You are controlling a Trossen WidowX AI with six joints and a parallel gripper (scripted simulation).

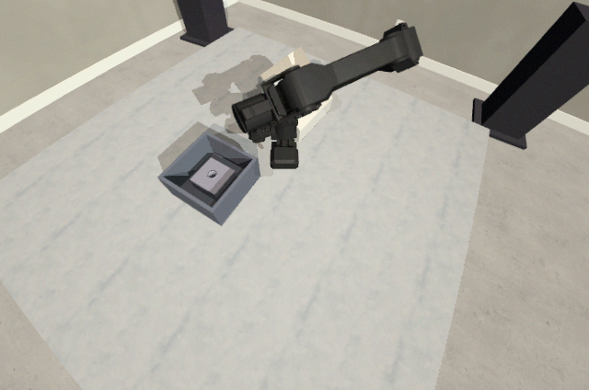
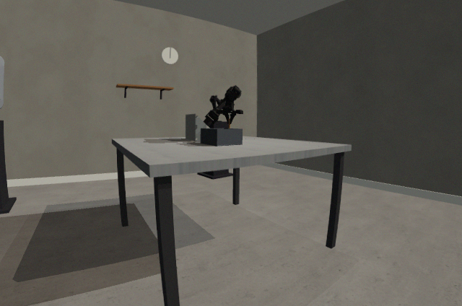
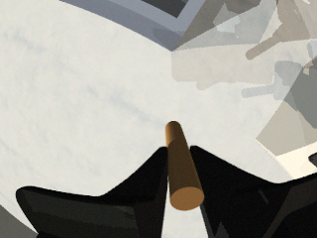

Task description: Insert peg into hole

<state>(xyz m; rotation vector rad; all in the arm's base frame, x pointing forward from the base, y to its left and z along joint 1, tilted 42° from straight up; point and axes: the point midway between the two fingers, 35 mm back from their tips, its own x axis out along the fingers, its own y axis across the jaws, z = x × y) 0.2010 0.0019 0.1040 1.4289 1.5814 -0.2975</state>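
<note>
My gripper is now 12 cm short of the plate, 17 cm to the left of it and 12 cm above it. The rest, counted from my hand: orange peg 4 cm below; box 12 cm ahead, 17 cm to the right, 13 cm below.
</note>
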